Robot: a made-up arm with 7 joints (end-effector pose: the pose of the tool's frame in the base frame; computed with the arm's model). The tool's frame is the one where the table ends. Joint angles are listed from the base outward.
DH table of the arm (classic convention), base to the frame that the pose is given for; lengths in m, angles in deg. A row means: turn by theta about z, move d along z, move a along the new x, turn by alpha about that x. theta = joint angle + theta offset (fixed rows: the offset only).
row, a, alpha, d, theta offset
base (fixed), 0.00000, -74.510, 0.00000, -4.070
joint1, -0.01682, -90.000, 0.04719, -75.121
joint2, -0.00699, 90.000, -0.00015, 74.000
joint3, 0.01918, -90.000, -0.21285, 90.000
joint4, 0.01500, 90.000, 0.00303, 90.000
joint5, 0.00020, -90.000, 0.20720, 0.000
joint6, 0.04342, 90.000, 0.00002, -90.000
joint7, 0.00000, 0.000, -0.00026, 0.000
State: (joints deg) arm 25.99 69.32 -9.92 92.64 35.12 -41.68 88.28
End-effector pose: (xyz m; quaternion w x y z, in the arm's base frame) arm -0.1498 0.4639 -0.1151 0.4288 0.8806 0.1689 0.1108
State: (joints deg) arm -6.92 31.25 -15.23 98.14 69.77 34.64 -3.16
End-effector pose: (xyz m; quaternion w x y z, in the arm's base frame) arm -0.0685 0.3201 -0.3602 0.0618 0.6173 0.7601 -0.1935
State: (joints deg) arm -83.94 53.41 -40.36 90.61 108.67 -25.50 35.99
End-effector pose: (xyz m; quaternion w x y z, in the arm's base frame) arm 0.3766 0.3271 -0.0561 0.2067 0.9597 0.0102 -0.1903
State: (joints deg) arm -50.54 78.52 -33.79 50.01 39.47 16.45 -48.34
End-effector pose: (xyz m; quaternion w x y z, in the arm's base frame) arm 0.3016 0.3893 -0.0341 0.4669 0.6271 0.6234 0.0139
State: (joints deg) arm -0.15 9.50 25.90 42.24 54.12 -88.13 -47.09
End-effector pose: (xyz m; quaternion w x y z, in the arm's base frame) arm 0.0892 0.1633 -0.3677 0.7069 0.3457 -0.0320 -0.6162
